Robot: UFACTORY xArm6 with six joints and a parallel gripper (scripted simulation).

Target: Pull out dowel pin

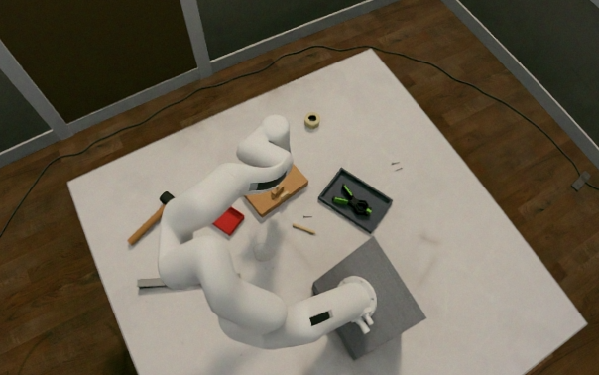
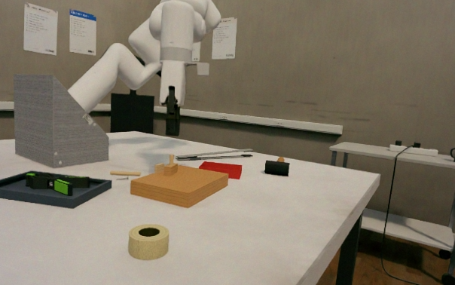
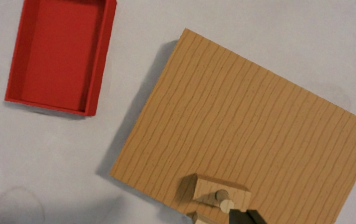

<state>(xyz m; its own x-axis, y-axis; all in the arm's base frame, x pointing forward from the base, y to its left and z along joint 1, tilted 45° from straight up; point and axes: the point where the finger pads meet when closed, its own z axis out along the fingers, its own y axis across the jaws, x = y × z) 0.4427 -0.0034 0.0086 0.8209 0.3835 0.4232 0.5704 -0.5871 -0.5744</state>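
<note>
My hand is 9 cm above the dowel pin. Also, from my hand: loose dowel: 15 cm behind, 1 cm to the right, 14 cm below; then small wooden block: 11 cm below; then red tray: 2 cm ahead, 20 cm to the left, 14 cm below.
</note>
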